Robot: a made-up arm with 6 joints.
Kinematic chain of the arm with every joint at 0, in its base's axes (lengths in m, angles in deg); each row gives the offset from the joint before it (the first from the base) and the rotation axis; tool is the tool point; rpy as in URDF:
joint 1: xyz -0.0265 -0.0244 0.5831 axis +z
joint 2: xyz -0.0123 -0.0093 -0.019 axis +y
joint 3: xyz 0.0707 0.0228 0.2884 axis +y
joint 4: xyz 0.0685 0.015 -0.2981 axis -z
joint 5: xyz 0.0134 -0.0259 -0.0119 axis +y
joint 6: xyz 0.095 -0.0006 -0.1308 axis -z
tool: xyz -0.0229 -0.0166 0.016 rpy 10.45 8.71 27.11
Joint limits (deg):
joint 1: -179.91..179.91
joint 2: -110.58..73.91
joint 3: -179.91..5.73
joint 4: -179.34..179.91
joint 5: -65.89..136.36
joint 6: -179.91..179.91
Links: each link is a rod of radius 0.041 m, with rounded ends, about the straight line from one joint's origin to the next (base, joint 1, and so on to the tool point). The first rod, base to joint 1, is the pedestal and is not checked.
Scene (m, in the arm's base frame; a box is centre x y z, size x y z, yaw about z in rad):
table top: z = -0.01
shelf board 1: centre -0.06 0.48 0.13 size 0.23 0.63 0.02 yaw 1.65
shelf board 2: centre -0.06 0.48 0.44 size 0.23 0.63 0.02 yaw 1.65
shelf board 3: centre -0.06 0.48 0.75 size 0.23 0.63 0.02 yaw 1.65
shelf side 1: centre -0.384 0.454 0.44 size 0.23 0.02 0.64 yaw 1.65
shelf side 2: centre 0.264 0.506 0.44 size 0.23 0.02 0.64 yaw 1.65
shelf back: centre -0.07 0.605 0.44 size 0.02 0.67 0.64 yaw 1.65
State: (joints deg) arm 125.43 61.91 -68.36 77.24 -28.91 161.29
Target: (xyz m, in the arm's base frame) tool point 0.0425 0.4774 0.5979
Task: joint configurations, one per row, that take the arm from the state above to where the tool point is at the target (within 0.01 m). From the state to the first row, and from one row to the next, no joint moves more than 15 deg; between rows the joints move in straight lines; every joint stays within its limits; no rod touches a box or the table.
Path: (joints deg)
1: 134.43 61.08 -57.36 83.59 -30.95 161.19
2: 143.43 60.24 -46.36 89.94 -32.99 161.09
3: 132.38 48.49 -44.22 94.45 -40.62 162.91
4: 121.33 36.73 -42.09 98.96 -48.25 164.73
5: 110.28 24.98 -39.95 103.47 -55.88 166.55
6: 99.24 13.22 -37.81 107.98 -63.51 168.37
7: 99.01 19.50 -49.88 98.47 -56.43 166.70
8: 98.79 25.78 -61.95 88.96 -49.35 165.02
9: 98.56 32.05 -74.02 79.45 -42.27 163.35

